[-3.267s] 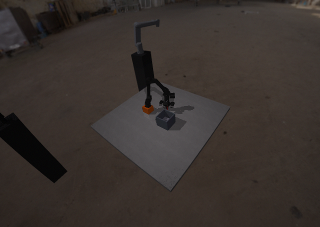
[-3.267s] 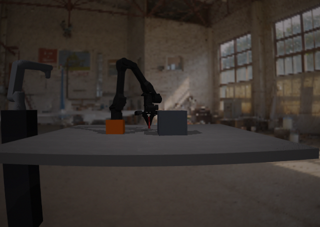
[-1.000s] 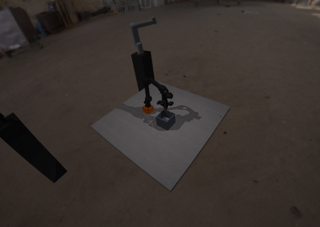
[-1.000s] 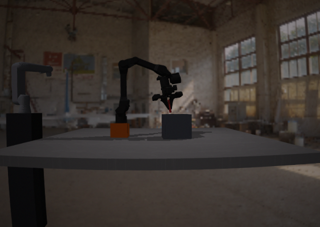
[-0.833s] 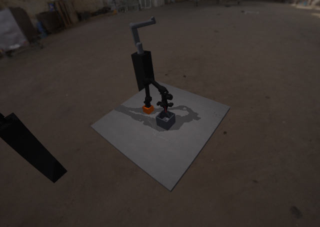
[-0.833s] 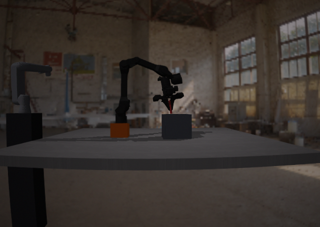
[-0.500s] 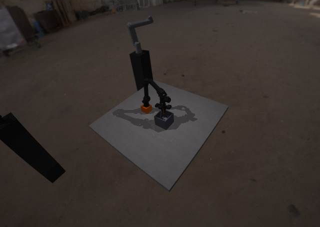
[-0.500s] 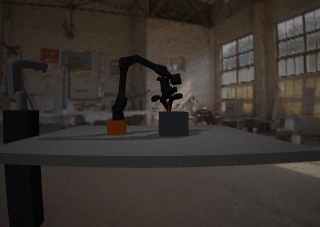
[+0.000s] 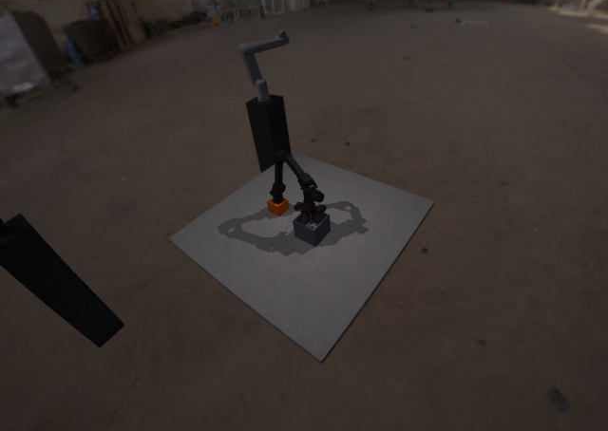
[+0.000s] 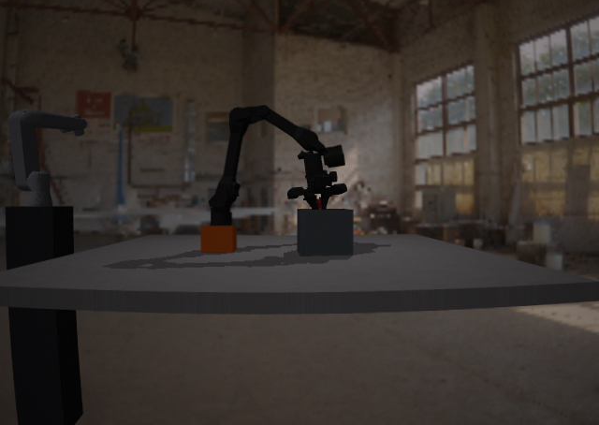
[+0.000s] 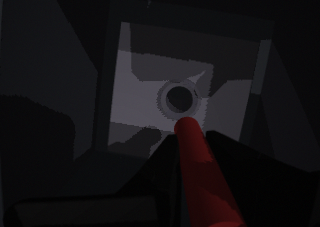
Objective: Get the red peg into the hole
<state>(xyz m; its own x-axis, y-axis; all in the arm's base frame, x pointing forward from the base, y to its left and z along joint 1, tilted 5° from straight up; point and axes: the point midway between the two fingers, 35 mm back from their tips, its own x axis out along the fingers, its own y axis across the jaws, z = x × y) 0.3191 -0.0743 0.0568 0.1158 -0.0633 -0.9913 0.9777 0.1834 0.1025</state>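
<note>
My gripper tip is now 20 mm below the red peg. From my gripper tip the other things lie so: plate 60 mm below, 10 mm to the right, 10 mm ahead.
</note>
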